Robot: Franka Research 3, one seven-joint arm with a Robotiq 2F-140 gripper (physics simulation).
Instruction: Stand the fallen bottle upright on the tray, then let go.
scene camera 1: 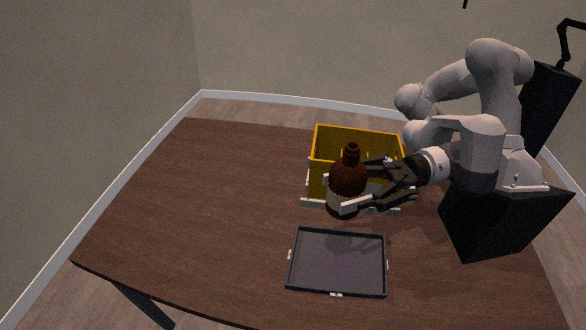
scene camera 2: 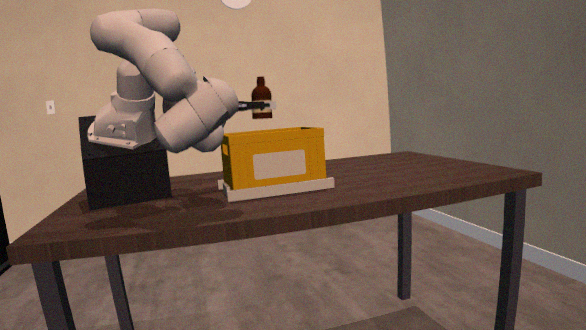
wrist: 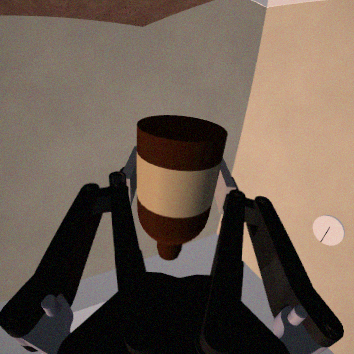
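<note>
A brown bottle (scene camera 1: 348, 177) (scene camera 2: 261, 95) (wrist: 175, 192) with a cream label is held upright in the air, neck up in both scene views. In the wrist view its base is toward the top of the picture. My gripper (scene camera 1: 342, 192) (scene camera 2: 265, 105) (wrist: 176, 160) is shut on the bottle at its label, one finger on each side. In scene view 2 the bottle's base is higher than the crate's rim. The dark tray (scene camera 1: 310, 288) lies flat on the table, nearer to scene camera 1 than the crate. The tray does not show in scene view 2.
A yellow crate (scene camera 1: 318, 180) (scene camera 2: 278, 165) stands on the table (scene camera 1: 200, 200) (scene camera 2: 375, 187), with pale strips (scene camera 2: 280, 190) around its foot. It is behind the bottle in scene view 1. The arm's black base block (scene camera 1: 505, 225) (scene camera 2: 127, 177) stands beside the crate.
</note>
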